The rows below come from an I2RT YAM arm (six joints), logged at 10 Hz.
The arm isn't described. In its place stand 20 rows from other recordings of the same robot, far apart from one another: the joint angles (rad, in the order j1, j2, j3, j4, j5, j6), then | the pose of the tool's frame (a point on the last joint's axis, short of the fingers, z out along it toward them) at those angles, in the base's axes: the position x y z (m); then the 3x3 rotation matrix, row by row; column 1 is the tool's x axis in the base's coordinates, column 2 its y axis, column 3 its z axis.
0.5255, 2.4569, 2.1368, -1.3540, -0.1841, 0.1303 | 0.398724 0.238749 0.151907; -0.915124 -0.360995 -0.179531; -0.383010 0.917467 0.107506; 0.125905 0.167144 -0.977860
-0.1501, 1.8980, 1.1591, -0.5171, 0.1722, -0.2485 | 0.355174 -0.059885 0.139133; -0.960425 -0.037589 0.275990; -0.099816 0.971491 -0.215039; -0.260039 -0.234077 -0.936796
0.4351, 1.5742, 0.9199, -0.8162, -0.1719, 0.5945 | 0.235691 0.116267 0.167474; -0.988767 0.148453 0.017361; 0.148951 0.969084 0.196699; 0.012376 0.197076 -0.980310
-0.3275, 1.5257, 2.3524, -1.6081, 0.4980, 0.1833 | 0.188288 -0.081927 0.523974; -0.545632 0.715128 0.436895; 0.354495 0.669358 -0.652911; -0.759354 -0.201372 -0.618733
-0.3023, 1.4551, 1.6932, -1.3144, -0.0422, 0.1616 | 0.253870 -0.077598 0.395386; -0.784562 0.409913 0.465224; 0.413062 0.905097 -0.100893; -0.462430 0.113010 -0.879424
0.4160, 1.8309, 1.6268, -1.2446, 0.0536, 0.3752 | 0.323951 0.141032 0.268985; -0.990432 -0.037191 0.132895; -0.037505 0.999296 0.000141; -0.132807 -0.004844 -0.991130
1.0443, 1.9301, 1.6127, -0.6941, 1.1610, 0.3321 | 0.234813 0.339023 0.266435; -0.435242 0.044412 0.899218; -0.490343 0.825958 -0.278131; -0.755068 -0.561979 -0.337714
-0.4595, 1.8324, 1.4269, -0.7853, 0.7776, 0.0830 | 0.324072 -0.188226 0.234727; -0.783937 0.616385 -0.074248; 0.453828 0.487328 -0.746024; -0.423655 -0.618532 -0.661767
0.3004, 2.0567, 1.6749, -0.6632, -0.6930, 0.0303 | 0.417283 0.153073 0.223646; -0.841988 -0.508653 0.179801; -0.236427 0.647463 0.724496; -0.484932 0.567507 -0.665415
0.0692, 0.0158, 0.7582, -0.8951, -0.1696, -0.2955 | 0.003390 0.006259 0.310924; -0.076853 -0.268601 0.960181; -0.293055 0.926576 0.235744; -0.953002 -0.263268 -0.149925
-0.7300, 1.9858, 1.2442, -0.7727, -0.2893, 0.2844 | 0.270368 -0.228328 0.125898; -0.538132 0.810709 0.230574; 0.842468 0.509016 0.176494; 0.025719 0.289228 -0.956915
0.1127, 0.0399, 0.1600, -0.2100, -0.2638, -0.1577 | 0.098506 0.020491 0.203225; -0.030526 -0.376082 0.926083; -0.156037 0.916949 0.367229; -0.987279 -0.133294 -0.086673
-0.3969, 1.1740, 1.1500, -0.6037, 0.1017, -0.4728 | 0.231844 -0.101095 0.346835; -0.691846 0.163198 0.703360; -0.201230 0.891947 -0.404891; -0.693437 -0.421659 -0.584250
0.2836, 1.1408, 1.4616, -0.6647, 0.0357, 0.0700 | 0.217988 0.062211 0.450717; -0.340203 -0.224129 0.913251; -0.026348 0.973071 0.228995; -0.939983 0.053843 -0.336946
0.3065, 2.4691, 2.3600, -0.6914, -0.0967, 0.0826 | 0.525999 0.170070 0.232383; -0.711989 -0.306715 0.631662; -0.139190 0.943356 0.301173; -0.688257 0.126511 -0.714351
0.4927, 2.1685, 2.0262, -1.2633, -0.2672, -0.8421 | 0.380940 0.215181 0.249517; -0.209807 -0.977630 0.014856; -0.929347 0.204121 0.307651; -0.303802 0.050741 -0.951383
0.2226, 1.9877, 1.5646, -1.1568, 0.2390, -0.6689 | 0.366579 0.074335 0.200421; -0.630802 -0.774716 0.043636; -0.760521 0.606129 -0.232843; 0.153938 -0.180064 -0.971535
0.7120, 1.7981, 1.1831, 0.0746, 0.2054, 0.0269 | 0.313289 0.260782 0.222361; -0.402991 -0.496550 0.768789; -0.313005 0.864142 0.394064; -0.860015 -0.081830 -0.503664
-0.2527, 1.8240, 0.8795, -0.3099, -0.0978, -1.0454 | 0.303348 -0.074740 0.101755; -0.651337 -0.686026 0.324235; -0.721044 0.692678 0.017123; -0.236337 -0.222635 -0.945821
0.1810, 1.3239, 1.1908, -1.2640, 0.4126, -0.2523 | 0.223599 0.026407 0.291444; -0.914040 -0.335534 0.227919; -0.399753 0.840407 -0.365942; -0.068759 -0.425597 -0.902297
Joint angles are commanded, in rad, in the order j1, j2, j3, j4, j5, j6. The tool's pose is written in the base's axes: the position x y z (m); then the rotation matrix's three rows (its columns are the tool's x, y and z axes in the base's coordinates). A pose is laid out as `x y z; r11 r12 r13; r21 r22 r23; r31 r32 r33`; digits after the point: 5 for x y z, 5 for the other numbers.
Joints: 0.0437 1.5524 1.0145 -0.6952 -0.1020 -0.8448
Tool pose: 0.29210 0.01640 0.20023; -0.56808 -0.75615 0.32483; -0.76950 0.62800 0.11612; -0.29180 -0.18399 -0.93862
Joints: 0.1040 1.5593 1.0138 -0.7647 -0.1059 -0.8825
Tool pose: 0.28379 0.03340 0.19595; -0.50981 -0.82500 0.24386; -0.82539 0.54898 0.13173; -0.24255 -0.13412 -0.96082
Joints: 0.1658 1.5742 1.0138 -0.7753 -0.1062 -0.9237
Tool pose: 0.28126 0.05089 0.19171; -0.42788 -0.87887 0.21095; -0.87597 0.46074 0.14277; -0.22268 -0.12370 -0.96701
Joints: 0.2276 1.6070 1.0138 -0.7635 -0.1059 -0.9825
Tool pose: 0.28117 0.06899 0.18322; -0.32343 -0.92859 0.18197; -0.92404 0.35137 0.15065; -0.20383 -0.11943 -0.97169
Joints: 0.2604 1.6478 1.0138 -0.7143 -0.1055 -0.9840
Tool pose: 0.28639 0.08019 0.17322; -0.28994 -0.93901 0.18493; -0.93423 0.31963 0.15825; -0.20771 -0.12688 -0.96993
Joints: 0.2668 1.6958 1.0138 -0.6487 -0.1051 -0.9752
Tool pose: 0.29510 0.08453 0.16132; -0.28867 -0.93621 0.20046; -0.93234 0.32249 0.16354; -0.21776 -0.13969 -0.96596
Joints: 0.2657 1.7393 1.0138 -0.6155 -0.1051 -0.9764
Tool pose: 0.30037 0.08561 0.14957; -0.29070 -0.93755 0.19103; -0.93299 0.32203 0.16071; -0.21219 -0.13151 -0.96834
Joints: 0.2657 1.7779 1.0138 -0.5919 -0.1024 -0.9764
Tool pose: 0.30397 0.08649 0.13877; -0.29411 -0.93910 0.17775; -0.93416 0.32177 0.15431; -0.20211 -0.12066 -0.97190
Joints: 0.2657 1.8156 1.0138 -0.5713 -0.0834 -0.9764
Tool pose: 0.30701 0.08662 0.12795; -0.29996 -0.93922 0.16699; -0.93726 0.32276 0.13178; -0.17766 -0.11698 -0.97711
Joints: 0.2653 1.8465 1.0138 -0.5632 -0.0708 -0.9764
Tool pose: 0.30830 0.08638 0.11883; -0.30565 -0.94042 0.14895; -0.93942 0.32334 0.11378; -0.15516 -0.10515 -0.98228
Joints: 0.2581 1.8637 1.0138 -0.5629 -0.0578 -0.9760
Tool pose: 0.30912 0.08373 0.11364; -0.31670 -0.93856 0.13713; -0.93881 0.33080 0.09595; -0.13541 -0.09835 -0.98590
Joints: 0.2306 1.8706 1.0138 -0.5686 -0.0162 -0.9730
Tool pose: 0.31104 0.07362 0.11142; -0.35135 -0.92612 0.13733; -0.93143 0.36062 0.04888; -0.09479 -0.11074 -0.98932
